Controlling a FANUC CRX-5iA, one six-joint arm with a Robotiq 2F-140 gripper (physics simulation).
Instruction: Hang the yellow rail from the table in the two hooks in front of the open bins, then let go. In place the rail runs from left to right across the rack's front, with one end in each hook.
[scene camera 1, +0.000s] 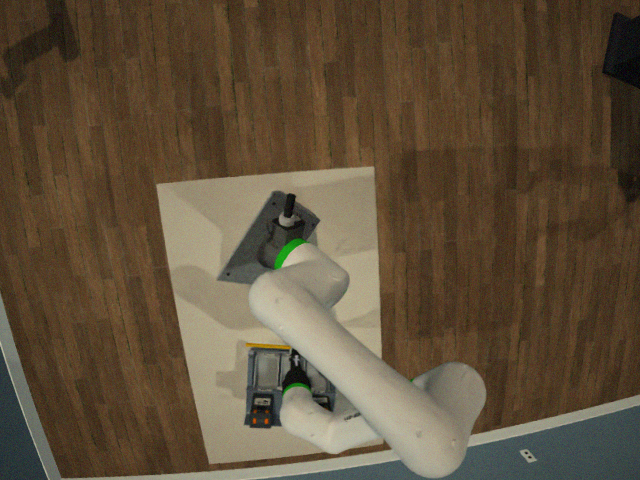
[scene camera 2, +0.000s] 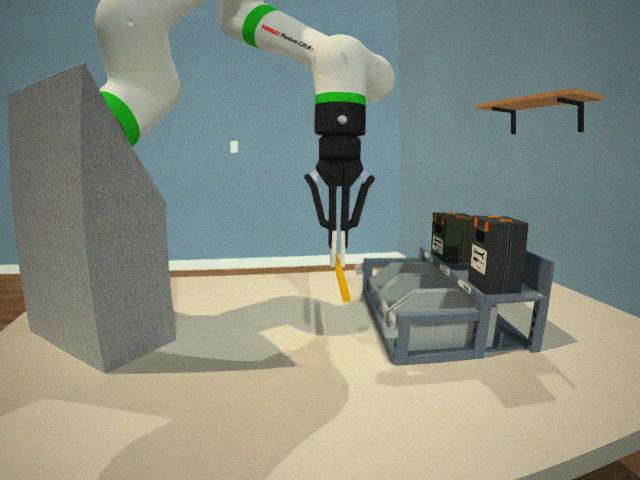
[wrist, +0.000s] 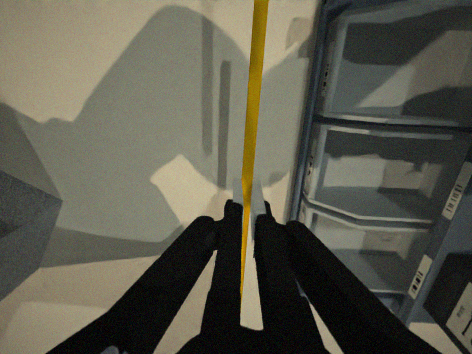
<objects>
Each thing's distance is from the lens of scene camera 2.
my gripper (scene camera 2: 337, 265): 0.79 m
dark green box (scene camera 2: 451, 232): 0.90 m
</objects>
